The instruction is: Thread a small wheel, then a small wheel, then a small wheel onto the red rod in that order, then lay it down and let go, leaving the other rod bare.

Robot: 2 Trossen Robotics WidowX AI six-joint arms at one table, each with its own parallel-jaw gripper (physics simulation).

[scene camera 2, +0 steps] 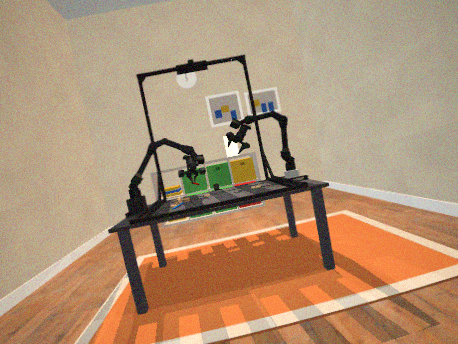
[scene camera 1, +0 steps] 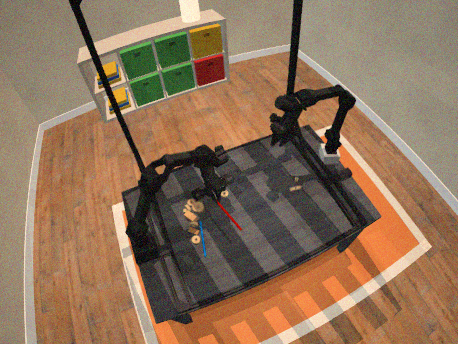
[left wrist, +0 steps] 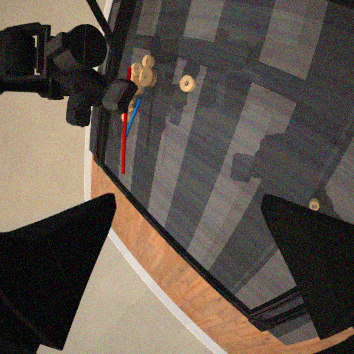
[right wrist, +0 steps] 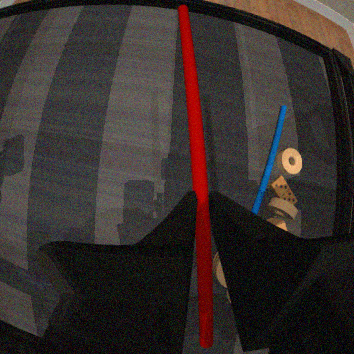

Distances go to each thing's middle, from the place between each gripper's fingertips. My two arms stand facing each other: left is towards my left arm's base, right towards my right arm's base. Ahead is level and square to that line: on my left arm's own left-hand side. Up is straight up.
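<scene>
The red rod (right wrist: 195,129): 170 mm below my left hand, 60 mm ahead of it, 310 mm to the right of it. My right hand: 30 mm short of the red rod.
</scene>
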